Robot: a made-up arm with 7 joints.
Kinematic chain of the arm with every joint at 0, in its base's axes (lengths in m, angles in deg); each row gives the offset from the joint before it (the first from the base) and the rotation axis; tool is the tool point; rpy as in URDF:
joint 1: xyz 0 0 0.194 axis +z
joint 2: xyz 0 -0.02 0.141 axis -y
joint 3: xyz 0 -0.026 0.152 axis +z
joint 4: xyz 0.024 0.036 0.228 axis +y
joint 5: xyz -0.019 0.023 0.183 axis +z
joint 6: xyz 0 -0.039 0.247 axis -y
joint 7: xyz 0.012 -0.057 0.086 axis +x
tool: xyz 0 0 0 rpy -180 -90 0
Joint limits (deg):
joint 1: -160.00..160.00
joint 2: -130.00..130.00
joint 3: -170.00..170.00
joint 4: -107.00..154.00
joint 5: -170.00..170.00
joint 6: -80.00..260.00
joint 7: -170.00..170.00
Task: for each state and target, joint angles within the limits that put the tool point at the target. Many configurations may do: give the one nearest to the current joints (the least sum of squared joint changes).
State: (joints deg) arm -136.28 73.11 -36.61 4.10 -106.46 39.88 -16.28
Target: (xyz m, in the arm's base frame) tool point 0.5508 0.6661 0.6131
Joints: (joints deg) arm -128.77 78.88 -39.47 13.79 -105.05 27.93 -16.28
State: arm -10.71 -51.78 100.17 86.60 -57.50 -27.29 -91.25
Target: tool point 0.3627 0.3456 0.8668
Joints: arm -13.79 -42.76 112.57 76.64 -60.76 -25.09 -91.25
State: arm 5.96 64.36 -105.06 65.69 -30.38 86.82 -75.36
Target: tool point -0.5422 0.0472 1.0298
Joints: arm -23.99 37.12 -100.53 28.12 -40.07 65.87 -75.36
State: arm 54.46 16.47 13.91 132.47 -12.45 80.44 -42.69
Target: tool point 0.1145 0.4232 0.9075
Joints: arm 63.49 3.22 16.13 84.99 -22.02 71.39 -42.69
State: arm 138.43 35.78 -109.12 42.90 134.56 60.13 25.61
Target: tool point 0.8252 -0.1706 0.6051
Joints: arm 143.63 66.38 -118.69 23.13 136.09 41.51 25.61
